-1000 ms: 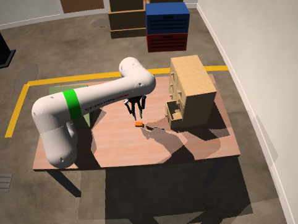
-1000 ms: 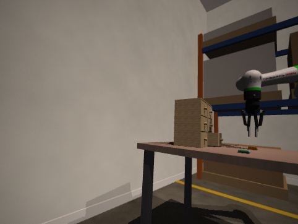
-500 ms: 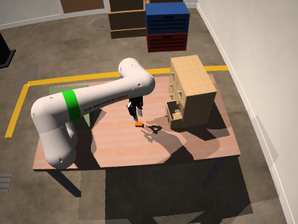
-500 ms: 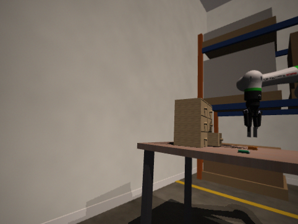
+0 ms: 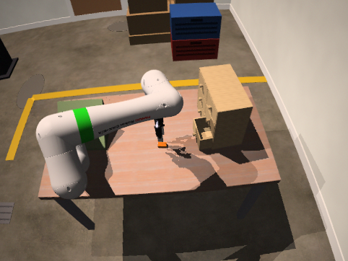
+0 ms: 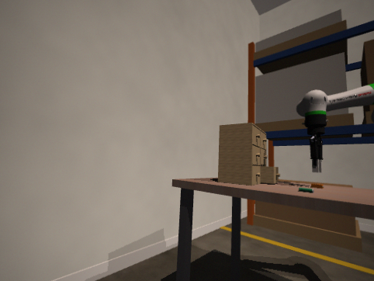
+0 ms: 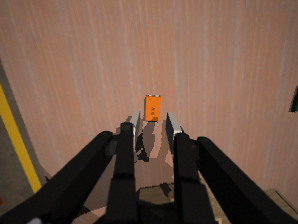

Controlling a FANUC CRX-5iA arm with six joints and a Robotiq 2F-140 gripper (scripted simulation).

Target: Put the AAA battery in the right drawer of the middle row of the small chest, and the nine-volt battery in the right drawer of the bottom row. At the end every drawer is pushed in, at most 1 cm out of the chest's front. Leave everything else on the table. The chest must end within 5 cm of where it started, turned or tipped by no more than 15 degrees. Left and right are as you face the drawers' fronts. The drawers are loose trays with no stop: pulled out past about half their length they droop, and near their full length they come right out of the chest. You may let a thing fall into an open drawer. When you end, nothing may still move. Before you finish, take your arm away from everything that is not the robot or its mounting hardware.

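Now: hand 10 cm above the orange nine-volt battery and 1 cm past it. Round my hand: green AAA battery: 28 cm to the left, 10 cm below, 3 cm ahead; then dark item: 32 cm ahead, 4 cm to the left, 1 cm above.
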